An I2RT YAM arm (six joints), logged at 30 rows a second.
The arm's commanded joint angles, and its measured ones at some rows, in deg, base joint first. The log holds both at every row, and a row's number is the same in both.
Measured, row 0:
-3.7 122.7 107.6 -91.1 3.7 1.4
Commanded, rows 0 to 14:
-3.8 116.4 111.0 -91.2 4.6 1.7
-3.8 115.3 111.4 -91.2 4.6 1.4
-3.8 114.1 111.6 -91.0 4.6 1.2
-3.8 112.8 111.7 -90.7 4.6 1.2
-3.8 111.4 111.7 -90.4 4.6 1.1
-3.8 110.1 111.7 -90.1 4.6 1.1
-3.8 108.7 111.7 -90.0 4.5 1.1
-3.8 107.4 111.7 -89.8 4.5 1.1
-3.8 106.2 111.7 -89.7 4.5 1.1
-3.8 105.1 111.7 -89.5 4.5 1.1
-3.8 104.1 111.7 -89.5 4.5 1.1
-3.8 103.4 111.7 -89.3 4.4 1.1
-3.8 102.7 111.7 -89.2 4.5 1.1
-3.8 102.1 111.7 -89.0 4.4 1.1
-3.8 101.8 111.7 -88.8 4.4 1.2
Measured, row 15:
-3.7 103.4 110.8 -89.2 3.9 1.4
